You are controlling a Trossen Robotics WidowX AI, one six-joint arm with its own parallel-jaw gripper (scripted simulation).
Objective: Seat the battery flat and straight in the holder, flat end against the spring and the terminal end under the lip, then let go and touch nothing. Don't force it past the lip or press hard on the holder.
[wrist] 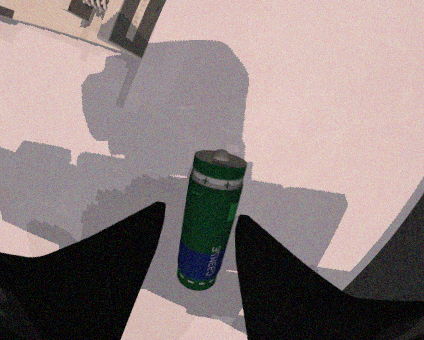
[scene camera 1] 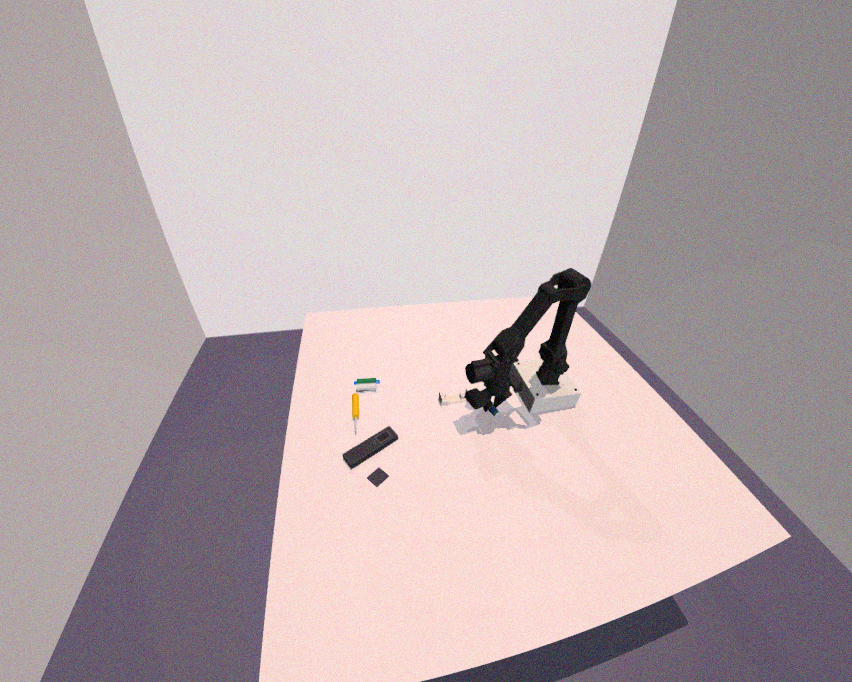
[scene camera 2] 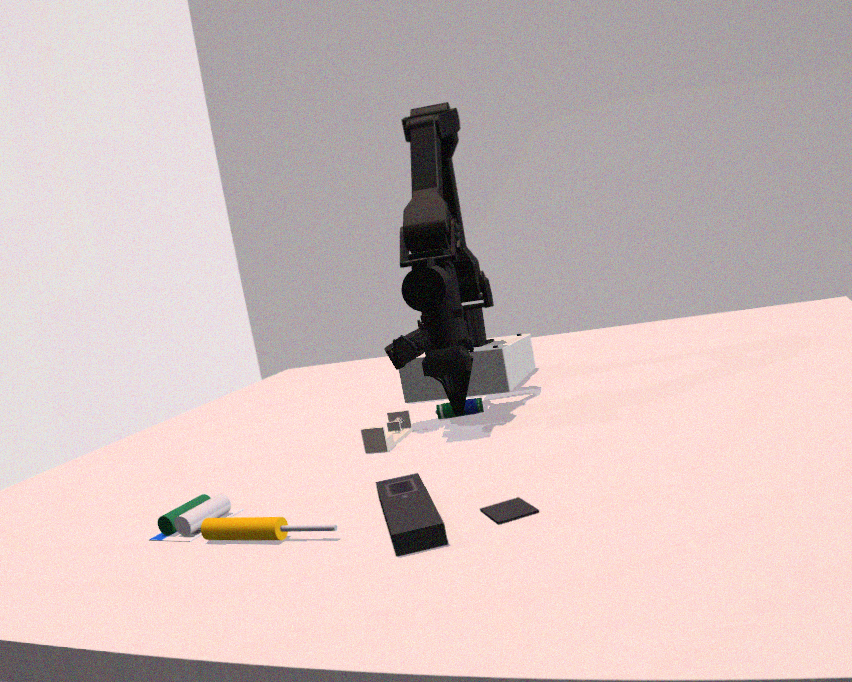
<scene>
In view: my gripper (scene camera 2: 460, 412), a black remote (scene camera 2: 414, 524) and a black square plate (scene camera 2: 516, 508).
My gripper is seen too in the wrist view (wrist: 201, 217) and in scene camera 1 (scene camera 1: 489, 408).
</scene>
